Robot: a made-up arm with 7 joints.
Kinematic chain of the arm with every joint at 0, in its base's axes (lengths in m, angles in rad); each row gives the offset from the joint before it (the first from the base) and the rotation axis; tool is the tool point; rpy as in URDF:
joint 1: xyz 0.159 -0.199 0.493 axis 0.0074 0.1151 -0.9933
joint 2: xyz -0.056 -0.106 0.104 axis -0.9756 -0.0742 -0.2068
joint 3: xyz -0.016 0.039 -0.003 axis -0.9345 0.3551 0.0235
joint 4: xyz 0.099 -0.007 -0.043 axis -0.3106 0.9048 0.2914
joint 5: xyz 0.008 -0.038 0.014 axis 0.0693 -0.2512 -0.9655
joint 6: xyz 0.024 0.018 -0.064 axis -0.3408 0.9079 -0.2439
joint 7: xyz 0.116 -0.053 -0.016 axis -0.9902 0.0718 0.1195
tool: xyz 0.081 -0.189 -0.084 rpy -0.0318 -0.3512 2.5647
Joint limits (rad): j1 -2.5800..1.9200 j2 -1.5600..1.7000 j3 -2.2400..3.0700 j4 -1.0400..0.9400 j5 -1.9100..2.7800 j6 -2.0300..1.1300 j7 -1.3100..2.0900
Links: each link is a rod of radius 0.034 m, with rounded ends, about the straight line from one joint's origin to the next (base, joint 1, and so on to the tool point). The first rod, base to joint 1, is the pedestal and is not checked.
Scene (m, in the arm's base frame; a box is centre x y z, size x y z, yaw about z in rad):
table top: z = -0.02
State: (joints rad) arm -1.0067 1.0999 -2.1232 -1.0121 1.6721 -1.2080 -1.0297
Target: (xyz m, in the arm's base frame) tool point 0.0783 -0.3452 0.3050
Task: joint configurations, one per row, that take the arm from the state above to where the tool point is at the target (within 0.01 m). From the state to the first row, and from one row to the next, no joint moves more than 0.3 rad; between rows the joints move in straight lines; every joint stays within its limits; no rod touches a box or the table.
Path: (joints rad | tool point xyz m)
1: -0.7594 1.0370 -2.0104 -0.9623 1.7952 -1.3407 -0.9803 | 0.3952 -0.2677 0.3016
2: -0.5121 0.9742 -1.8976 -0.9126 1.9182 -1.4733 -0.9310 | 0.3010 -0.3388 0.2826
3: -0.2648 0.9113 -1.7847 -0.8628 2.0413 -1.6060 -0.8816 | 0.1880 -0.3657 0.2835
4: -0.0175 0.8485 -1.6719 -0.8131 2.1644 -1.7386 -0.8322 | 0.0783 -0.3452 0.3050

